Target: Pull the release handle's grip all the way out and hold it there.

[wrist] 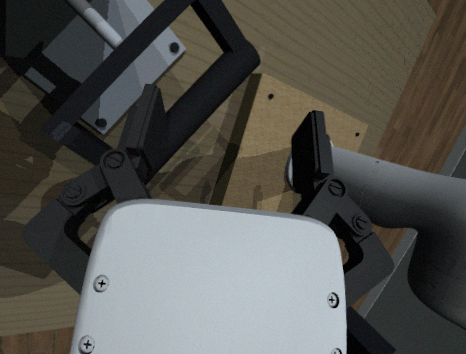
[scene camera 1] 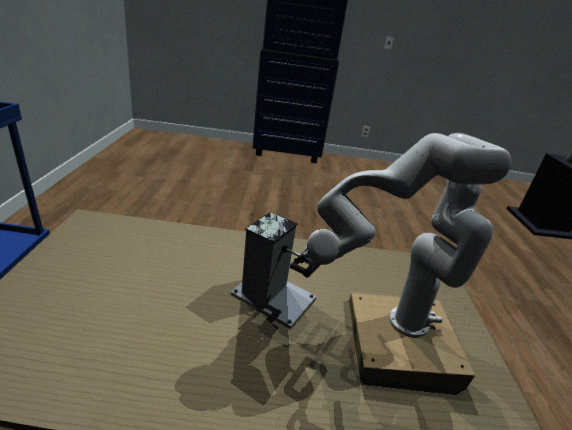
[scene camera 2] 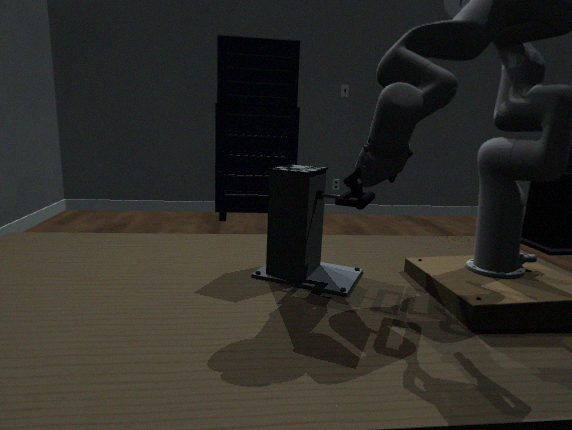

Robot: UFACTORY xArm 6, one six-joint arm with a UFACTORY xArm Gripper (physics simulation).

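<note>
The release handle's dark grip is the round outer bar of a rectangular loop. A light rod shows between the loop and the tall dark post, so the handle stands out from the post. My gripper is open, tilted and at the handle. In the wrist view its left finger overlaps the loop's opening on the post side of the grip; the right finger is outside, well apart from the grip. Whether the left finger touches the grip cannot be told. Scene camera 1 mostly hides the fingers.
The post stands on a bolted grey base plate. My arm's wooden base block is to the right. A dark blue drawer cabinet stands by the back wall.
</note>
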